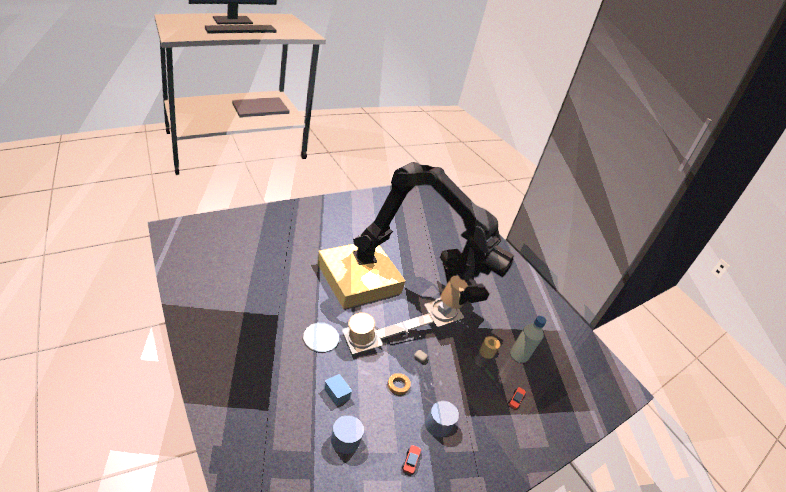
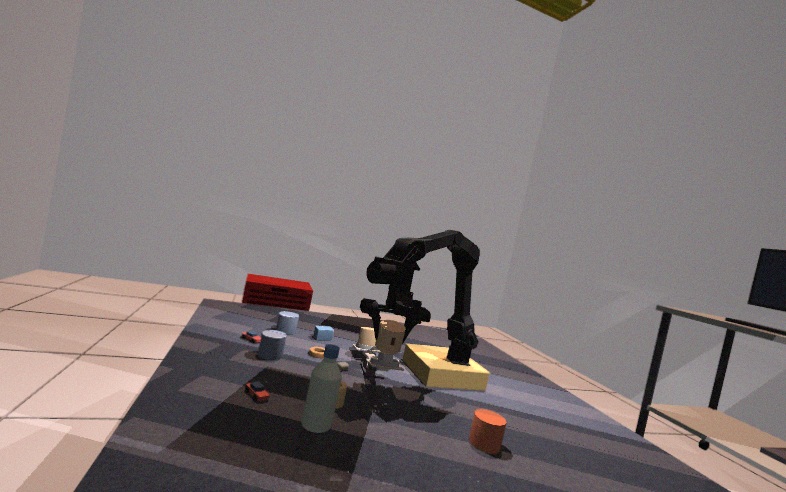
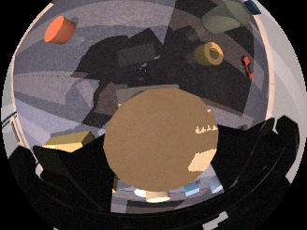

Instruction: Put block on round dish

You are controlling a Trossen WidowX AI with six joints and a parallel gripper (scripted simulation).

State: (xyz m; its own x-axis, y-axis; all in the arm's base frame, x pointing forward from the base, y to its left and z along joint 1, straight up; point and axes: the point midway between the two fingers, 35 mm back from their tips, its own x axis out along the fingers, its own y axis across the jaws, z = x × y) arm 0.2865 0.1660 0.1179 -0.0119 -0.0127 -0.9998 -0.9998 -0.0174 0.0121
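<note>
My gripper tip is now 50 mm above the grey block and 20 mm to the left of it. From my gripper tip the other things lie so: green bottle: 200 mm to the left, 170 mm ahead, 30 mm below; yellow spool: 130 mm ahead, 120 mm below, 100 mm to the left; grey balance: 140 mm to the right, 100 mm below.
</note>
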